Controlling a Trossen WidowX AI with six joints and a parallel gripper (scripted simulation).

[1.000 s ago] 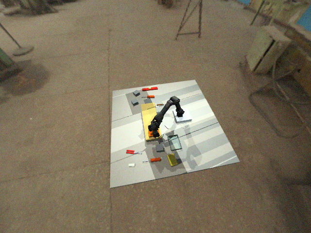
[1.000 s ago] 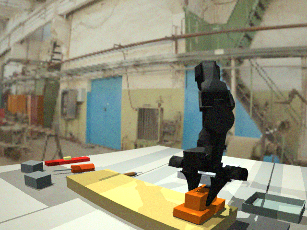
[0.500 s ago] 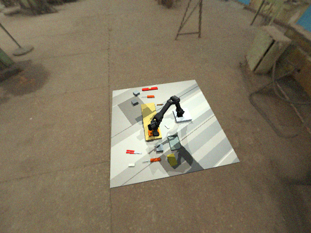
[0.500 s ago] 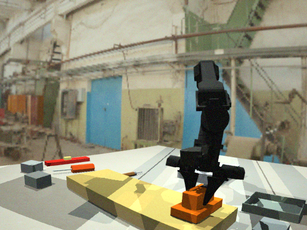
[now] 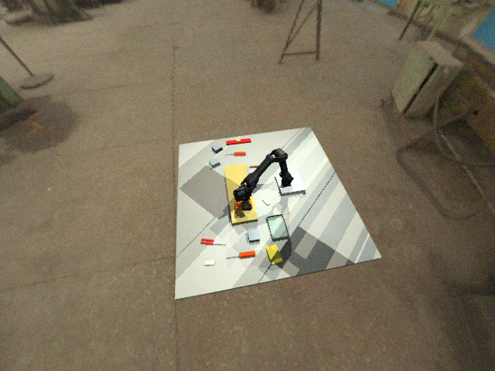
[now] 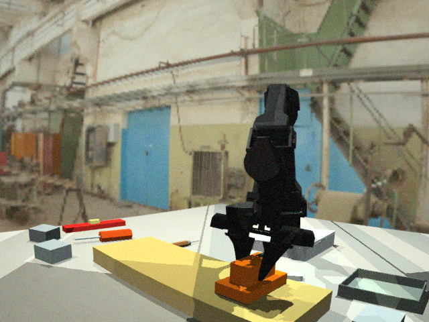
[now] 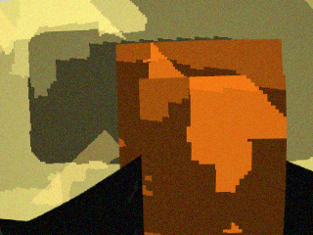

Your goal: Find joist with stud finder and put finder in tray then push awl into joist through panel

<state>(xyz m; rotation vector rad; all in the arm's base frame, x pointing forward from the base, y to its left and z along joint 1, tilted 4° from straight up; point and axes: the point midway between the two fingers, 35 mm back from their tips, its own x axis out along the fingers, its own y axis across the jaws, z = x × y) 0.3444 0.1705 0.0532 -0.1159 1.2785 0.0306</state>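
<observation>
Right now my gripper tip is 230 mm past the grey tray, 170 mm to the right of it and 50 mm above it. Also, from my gripper tip: yellow block 360 mm to the left, 180 mm behind, 50 mm below; orange stud finder 20 mm behind, 20 mm above; awl 390 mm to the right, 160 mm behind, 60 mm below.
</observation>
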